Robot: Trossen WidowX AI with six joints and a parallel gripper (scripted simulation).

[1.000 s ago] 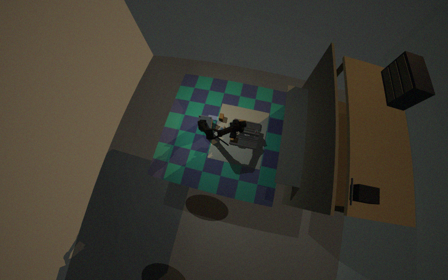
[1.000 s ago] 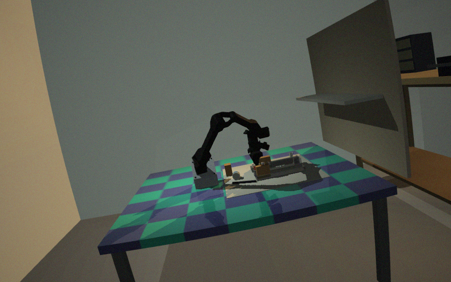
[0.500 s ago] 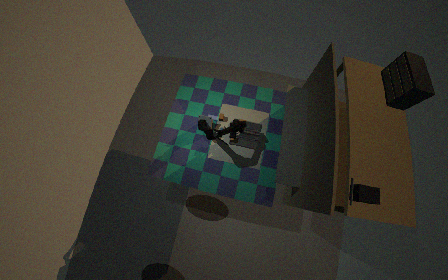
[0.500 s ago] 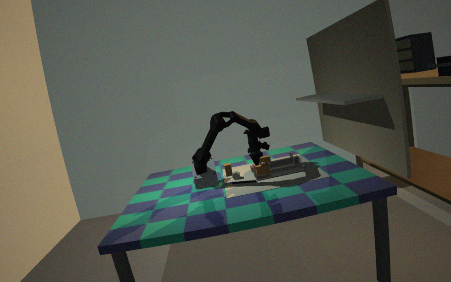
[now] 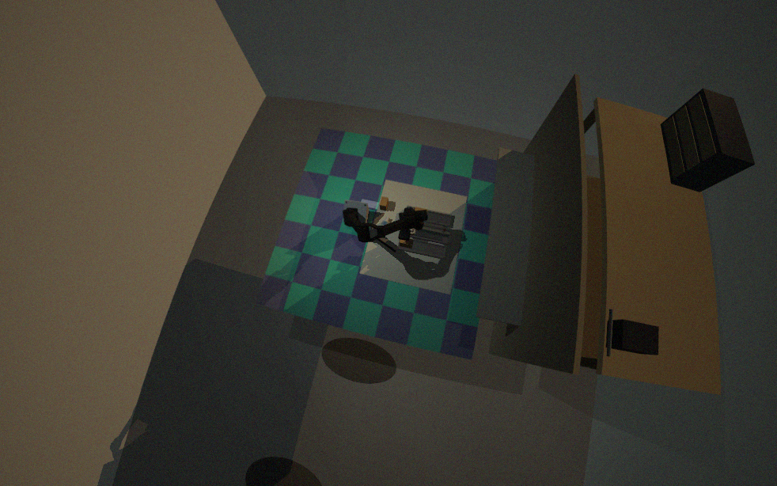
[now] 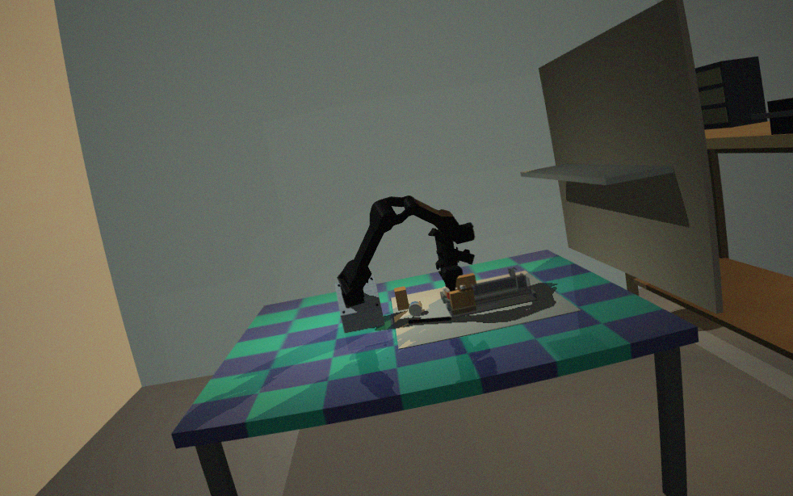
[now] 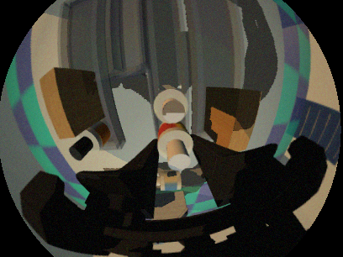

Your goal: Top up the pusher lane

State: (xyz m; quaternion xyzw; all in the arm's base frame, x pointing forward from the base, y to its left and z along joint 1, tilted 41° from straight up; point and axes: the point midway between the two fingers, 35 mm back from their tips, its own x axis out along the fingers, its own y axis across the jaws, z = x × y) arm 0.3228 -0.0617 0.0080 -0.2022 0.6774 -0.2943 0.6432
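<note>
My gripper tip is 11 cm past the thin black stick, 9 cm to the left of it and 5 cm above it. Round my gripper tip: tan upright piece 16 cm to the left, 15 cm behind, 2 cm below; then lane rack 15 cm ahead, 3 cm below, 1 cm to the left.
</note>
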